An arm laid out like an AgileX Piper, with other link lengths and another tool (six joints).
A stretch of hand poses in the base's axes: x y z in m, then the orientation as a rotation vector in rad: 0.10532 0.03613 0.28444 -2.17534 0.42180 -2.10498; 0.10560 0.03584 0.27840 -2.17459 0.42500 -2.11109; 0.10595 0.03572 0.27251 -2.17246 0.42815 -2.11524; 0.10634 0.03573 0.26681 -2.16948 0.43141 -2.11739; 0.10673 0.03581 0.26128 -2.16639 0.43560 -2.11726; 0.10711 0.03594 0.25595 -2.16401 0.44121 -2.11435; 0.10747 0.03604 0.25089 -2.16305 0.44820 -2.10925; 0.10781 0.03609 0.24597 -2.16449 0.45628 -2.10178; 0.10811 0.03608 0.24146 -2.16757 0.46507 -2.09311; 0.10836 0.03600 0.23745 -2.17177 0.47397 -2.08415; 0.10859 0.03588 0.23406 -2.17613 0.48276 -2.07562; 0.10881 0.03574 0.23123 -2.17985 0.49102 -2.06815; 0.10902 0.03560 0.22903 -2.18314 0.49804 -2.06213; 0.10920 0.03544 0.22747 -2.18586 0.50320 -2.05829
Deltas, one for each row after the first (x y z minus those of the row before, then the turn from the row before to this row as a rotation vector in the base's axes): 0.00028 -0.00029 -0.00604 -0.00194 -0.00253 -0.00448; 0.00035 -0.00012 -0.00589 -0.00014 -0.00256 -0.00297; 0.00039 0.00001 -0.00570 0.00147 -0.00228 -0.00172; 0.00039 0.00008 -0.00553 0.00315 -0.00146 -0.00108; 0.00038 0.00013 -0.00533 0.00486 0.00002 -0.00079; 0.00036 0.00010 -0.00506 0.00586 0.00167 -0.00104; 0.00034 0.00005 -0.00492 0.00634 0.00392 -0.00142; 0.00030 -0.00001 -0.00451 0.00641 0.00532 -0.00189; 0.00025 -0.00008 -0.00401 0.00600 0.00607 -0.00227; 0.00023 -0.00012 -0.00339 0.00559 0.00601 -0.00251; 0.00022 -0.00014 -0.00283 0.00511 0.00525 -0.00252; 0.00021 -0.00014 -0.00220 0.00406 0.00442 -0.00237; 0.00018 -0.00016 -0.00156 0.00248 0.00321 -0.00214
